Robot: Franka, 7 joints.
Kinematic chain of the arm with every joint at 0, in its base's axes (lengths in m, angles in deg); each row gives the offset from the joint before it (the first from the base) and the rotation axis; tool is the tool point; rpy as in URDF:
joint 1: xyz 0 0 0.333 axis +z
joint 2: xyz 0 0 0 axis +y
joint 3: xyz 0 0 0.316 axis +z
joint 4: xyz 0.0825 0 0 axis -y
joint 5: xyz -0.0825 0 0.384 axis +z
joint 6: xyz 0 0 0 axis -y
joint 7: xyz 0.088 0 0 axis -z
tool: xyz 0 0 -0.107 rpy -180 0 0
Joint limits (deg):
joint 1: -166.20..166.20
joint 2: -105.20..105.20
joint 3: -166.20..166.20
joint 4: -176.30..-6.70
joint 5: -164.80..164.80
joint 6: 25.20..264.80
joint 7: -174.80..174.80
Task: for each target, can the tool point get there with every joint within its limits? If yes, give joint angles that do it. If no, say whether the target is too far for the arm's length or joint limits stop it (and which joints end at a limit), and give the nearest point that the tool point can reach.
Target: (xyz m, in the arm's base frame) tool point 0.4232 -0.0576 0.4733
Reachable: yes | joints 81.02 -84.46 -57.80 -138.86 100.98 193.56 -79.58
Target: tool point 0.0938 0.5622 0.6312
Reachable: yes | joints 36.77 -2.03 35.58 -97.80 -122.72 180.67 -108.02
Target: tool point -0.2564 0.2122 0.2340
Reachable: yes | joints 85.27 28.82 72.63 -144.99 116.94 226.57 107.41
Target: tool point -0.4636 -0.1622 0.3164
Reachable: yes | joints -70.15 -10.14 -93.51 -137.22 -109.74 150.47 7.05
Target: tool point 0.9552 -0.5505 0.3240
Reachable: no: too far | nearest point 0.7433 -0.4284 0.3260 | short by 0.245 m
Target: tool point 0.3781 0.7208 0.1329
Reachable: yes | joints 67.00 77.29 -2.67 -45.05 72.82 162.26 -132.53
